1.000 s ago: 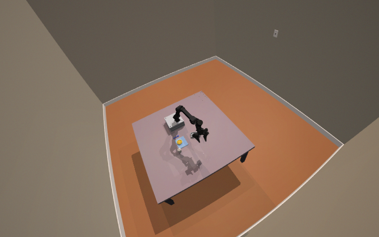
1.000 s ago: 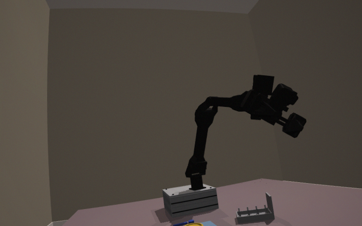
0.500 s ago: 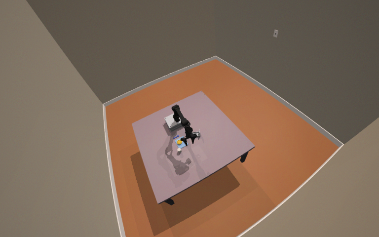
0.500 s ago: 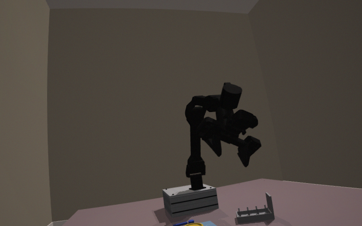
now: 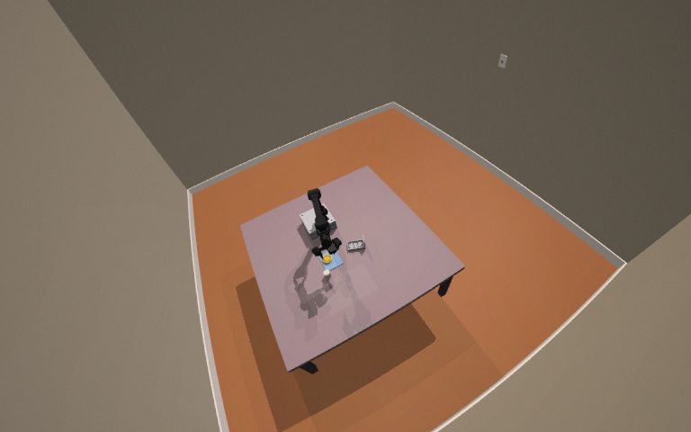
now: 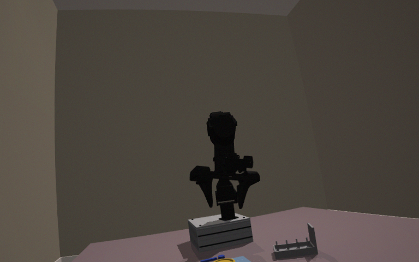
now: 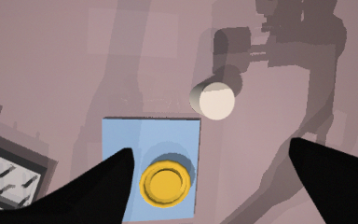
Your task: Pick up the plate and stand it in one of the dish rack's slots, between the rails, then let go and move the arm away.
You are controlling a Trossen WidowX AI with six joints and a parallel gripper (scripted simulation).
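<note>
Right now my gripper tip is 17 cm above the plate, 10 cm past it and 1 cm to the right of it. From my gripper tip the other things lie so: small white cup (16 cm below, 6 cm to the right, 1 cm ahead); then blue mat (19 cm below, 9 cm behind, 3 cm to the left); then blue spoon-like utensil (20 cm behind, 18 cm below, 3 cm to the left).
</note>
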